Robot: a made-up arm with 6 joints. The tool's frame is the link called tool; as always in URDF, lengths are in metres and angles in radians. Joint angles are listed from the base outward.
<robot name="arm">
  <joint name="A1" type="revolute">
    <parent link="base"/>
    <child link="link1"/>
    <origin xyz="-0.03 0.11 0.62" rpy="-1.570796 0 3.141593"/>
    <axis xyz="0 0 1"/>
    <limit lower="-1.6" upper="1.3"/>
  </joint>
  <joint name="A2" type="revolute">
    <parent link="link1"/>
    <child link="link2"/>
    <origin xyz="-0.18 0.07 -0.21" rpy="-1.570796 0 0"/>
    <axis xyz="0 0 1"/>
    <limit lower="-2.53" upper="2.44"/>
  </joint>
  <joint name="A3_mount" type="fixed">
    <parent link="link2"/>
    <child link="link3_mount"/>
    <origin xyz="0 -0.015 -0.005" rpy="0 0 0"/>
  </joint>
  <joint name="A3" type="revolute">
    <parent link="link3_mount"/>
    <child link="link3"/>
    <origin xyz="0 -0.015 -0.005" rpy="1.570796 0 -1.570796"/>
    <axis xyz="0 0 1"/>
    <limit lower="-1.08" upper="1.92"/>
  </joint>
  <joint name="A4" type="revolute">
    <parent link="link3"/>
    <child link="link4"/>
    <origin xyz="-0.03 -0.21 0.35" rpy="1.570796 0 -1.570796"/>
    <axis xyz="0 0 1"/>
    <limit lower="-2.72" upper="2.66"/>
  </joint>
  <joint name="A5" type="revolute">
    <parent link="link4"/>
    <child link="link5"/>
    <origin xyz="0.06 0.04 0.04" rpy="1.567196 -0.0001 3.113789"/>
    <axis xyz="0 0 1"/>
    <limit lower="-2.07" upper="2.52"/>
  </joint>
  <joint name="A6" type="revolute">
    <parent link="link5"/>
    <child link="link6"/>
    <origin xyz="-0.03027 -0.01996 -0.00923" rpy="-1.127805 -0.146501 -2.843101"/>
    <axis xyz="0 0 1"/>
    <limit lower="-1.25" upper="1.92"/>
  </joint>
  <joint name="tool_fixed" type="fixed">
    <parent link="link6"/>
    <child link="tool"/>
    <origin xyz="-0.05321 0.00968 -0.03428" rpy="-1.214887 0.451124 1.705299"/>
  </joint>
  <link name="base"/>
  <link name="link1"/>
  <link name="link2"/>
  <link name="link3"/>
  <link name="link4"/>
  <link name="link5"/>
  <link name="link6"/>
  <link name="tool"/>
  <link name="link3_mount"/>
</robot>
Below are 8 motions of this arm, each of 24 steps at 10 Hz.
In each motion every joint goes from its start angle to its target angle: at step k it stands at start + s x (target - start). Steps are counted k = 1, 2, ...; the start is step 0. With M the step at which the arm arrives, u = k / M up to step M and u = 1 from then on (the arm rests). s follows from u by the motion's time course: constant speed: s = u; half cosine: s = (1 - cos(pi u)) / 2; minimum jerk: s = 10 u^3 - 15 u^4 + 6 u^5.
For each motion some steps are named. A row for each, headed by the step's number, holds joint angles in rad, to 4 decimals.
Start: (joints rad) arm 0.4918 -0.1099 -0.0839 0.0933 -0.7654 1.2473
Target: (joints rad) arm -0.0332 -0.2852 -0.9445 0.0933 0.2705 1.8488
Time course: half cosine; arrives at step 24
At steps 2, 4, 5, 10, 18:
2: 0.4829 -0.1129 -0.0986 0.0933 -0.7478 1.2575
4: 0.4566 -0.1216 -0.1415 0.0933 -0.6960 1.2876
5: 0.4376 -0.1280 -0.1728 0.0933 -0.6584 1.3094
10: 0.2972 -0.1749 -0.4028 0.0933 -0.3815 1.4702
18: 0.0437 -0.2595 -0.8185 0.0933 0.1188 1.7607

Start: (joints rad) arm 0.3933 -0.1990 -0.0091 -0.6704 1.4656 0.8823
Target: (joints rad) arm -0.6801 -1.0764 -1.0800 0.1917 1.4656 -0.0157
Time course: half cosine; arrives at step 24
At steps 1, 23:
1: 0.3887 -0.2028 -0.0137 -0.6667 1.4656 0.8785
23: -0.6755 -1.0726 -1.0754 0.1880 1.4656 -0.0119

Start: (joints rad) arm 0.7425 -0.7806 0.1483 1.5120 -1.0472 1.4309
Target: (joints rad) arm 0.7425 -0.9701 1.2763 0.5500 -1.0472 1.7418
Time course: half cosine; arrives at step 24
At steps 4, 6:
4: 0.7425 -0.7933 0.2239 1.4476 -1.0472 1.4517
6: 0.7425 -0.8084 0.3135 1.3711 -1.0472 1.4764

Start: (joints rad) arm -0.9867 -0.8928 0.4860 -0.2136 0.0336 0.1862
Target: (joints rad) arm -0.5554 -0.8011 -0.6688 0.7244 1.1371 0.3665
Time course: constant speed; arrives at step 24
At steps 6, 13, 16, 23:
6: -0.8789 -0.8699 0.1973 0.0209 0.3095 0.2313
13: -0.7531 -0.8431 -0.1395 0.2945 0.6313 0.2839
16: -0.6992 -0.8317 -0.2839 0.4117 0.7693 0.3064
23: -0.5734 -0.8049 -0.6207 0.6853 1.0911 0.3590

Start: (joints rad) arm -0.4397 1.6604 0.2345 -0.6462 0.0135 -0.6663
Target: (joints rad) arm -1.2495 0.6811 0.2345 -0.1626 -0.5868 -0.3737
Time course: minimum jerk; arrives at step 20
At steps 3, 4, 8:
3: -0.4613 1.6343 0.2345 -0.6333 -0.0025 -0.6585
4: -0.4866 1.6037 0.2345 -0.6182 -0.0213 -0.6494
8: -0.6968 1.3495 0.2345 -0.4927 -0.1771 -0.5734

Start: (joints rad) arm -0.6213 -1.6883 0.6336 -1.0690 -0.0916 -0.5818
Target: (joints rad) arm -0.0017 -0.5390 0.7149 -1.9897 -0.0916 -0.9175
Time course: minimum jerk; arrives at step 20
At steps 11, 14, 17, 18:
11: -0.2538 -1.0066 0.6818 -1.6151 -0.0916 -0.7809
14: -0.1027 -0.7264 0.7016 -1.8396 -0.0916 -0.8628
17: -0.0182 -0.5696 0.7127 -1.9652 -0.0916 -0.9086
18: -0.0070 -0.5488 0.7142 -1.9818 -0.0916 -0.9146

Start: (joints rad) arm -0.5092 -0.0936 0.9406 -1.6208 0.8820 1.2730
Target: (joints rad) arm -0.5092 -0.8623 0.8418 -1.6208 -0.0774 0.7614
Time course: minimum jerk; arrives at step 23
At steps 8, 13, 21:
8: -0.5092 -0.2718 0.9177 -1.6208 0.6596 1.1544
13: -0.5092 -0.5709 0.8793 -1.6208 0.2863 0.9553
21: -0.5092 -0.8579 0.8424 -1.6208 -0.0719 0.7643

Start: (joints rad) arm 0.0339 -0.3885 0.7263 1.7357 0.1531 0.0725
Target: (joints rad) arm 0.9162 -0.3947 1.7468 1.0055 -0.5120 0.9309
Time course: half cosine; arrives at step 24
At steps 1, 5, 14, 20, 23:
1: 0.0377 -0.3885 0.7307 1.7326 0.1503 0.0762
5: 0.1251 -0.3891 0.8317 1.6603 0.0844 0.1612
14: 0.5892 -0.3924 1.3686 1.2761 -0.2655 0.6128
20: 0.8571 -0.3943 1.6784 1.0544 -0.4674 0.8734
23: 0.9124 -0.3947 1.7424 1.0086 -0.5092 0.9272

